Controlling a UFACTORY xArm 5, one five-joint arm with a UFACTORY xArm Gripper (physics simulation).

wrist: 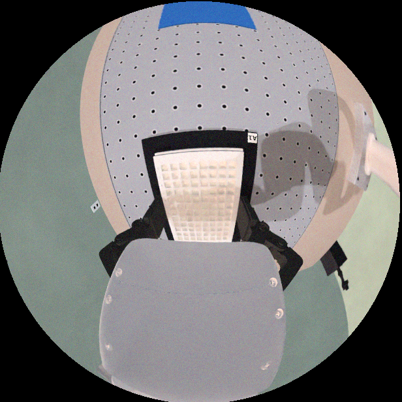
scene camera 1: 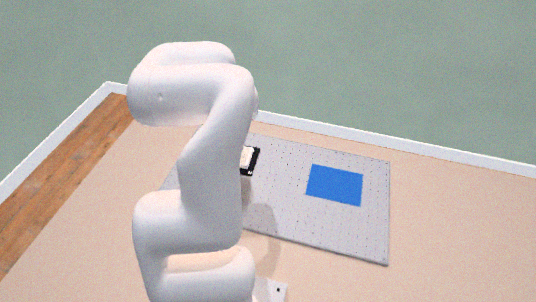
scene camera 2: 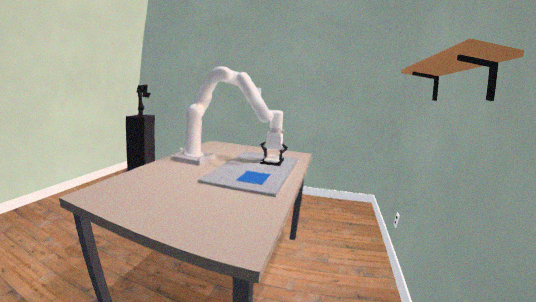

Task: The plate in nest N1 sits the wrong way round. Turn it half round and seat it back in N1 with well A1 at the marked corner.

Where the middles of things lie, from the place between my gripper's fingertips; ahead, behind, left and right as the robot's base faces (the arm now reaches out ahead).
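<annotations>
I find the black nest (wrist: 202, 138) 1 cm below my hand. The flat blue rectangle (scene camera 1: 324, 182) is 34 cm to the right of my hand, 8 cm behind it and 2 cm below it; going by their middles, of the things named here that rectangle is the farthest from my gripper. And the white well plate (wrist: 200, 187) is where my gripper is now, right at it.
</annotations>
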